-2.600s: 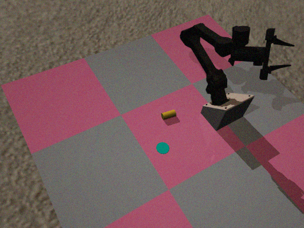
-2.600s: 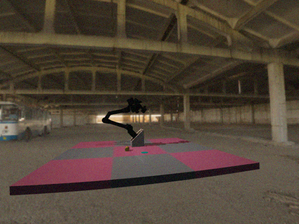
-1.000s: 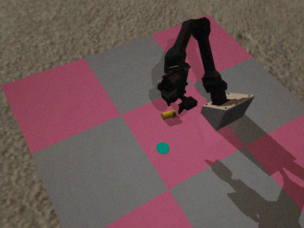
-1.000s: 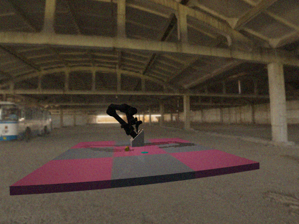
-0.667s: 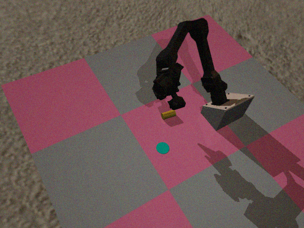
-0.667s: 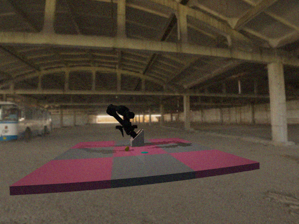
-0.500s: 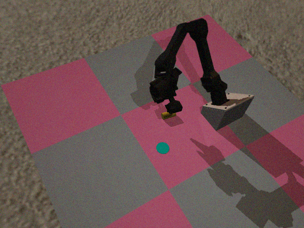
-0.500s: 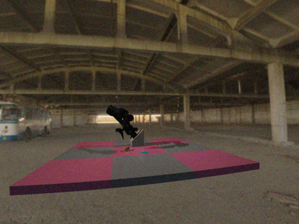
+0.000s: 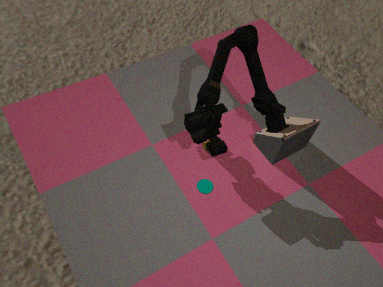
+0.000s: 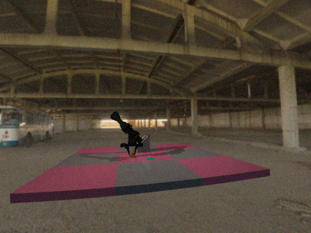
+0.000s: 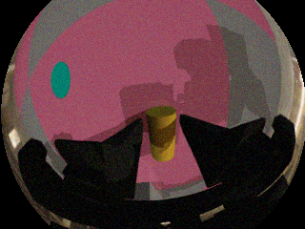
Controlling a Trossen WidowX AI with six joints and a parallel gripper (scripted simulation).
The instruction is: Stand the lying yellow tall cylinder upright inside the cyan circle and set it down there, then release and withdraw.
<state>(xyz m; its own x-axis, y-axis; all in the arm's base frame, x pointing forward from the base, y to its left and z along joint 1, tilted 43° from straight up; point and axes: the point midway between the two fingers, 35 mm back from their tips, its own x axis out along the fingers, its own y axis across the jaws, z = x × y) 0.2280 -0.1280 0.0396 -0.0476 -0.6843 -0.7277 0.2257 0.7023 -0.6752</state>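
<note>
My gripper tip is 110 mm short of the cyan circle, 130 mm to the right of it and 20 mm above it. Round my gripper tip: yellow cylinder: 20 mm behind.
</note>
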